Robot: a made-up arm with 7 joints.
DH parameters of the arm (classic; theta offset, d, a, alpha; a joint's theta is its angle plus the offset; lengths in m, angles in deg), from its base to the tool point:
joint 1: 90 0.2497 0.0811 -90
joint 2: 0 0.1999 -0.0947 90
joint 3: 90 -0.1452 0.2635 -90
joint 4: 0 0.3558 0.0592 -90
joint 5: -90 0.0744 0.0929 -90
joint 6: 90 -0.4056 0.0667 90
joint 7: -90 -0.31 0.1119 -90
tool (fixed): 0 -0.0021 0 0
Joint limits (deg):
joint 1: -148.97..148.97
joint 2: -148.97..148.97
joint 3: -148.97..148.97
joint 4: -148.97..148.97
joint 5: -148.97..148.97
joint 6: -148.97..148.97
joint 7: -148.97..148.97
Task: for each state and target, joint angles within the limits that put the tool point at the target. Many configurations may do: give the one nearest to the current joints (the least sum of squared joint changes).
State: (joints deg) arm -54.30 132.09 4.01 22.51 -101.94 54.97 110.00
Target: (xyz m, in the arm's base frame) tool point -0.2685 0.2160 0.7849
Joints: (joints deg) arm -53.85 147.63 12.16 51.30 -96.99 78.60 117.54
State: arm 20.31 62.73 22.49 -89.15 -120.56 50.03 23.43
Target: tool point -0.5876 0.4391 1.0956
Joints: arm -12.06 101.48 43.52 -42.45 -148.97 55.51 24.89
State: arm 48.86 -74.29 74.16 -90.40 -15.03 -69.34 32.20
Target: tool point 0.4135 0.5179 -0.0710
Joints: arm 10.57 -69.77 79.72 -78.71 17.28 -87.20 38.27
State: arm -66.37 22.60 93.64 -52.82 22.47 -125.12 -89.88
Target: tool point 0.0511 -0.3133 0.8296
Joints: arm -57.12 70.78 45.51 -25.50 34.65 -113.03 -102.86
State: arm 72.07 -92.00 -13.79 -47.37 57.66 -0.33 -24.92
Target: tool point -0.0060 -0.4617 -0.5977
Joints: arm 87.12 -60.46 -21.69 -36.36 66.31 -12.22 -22.36
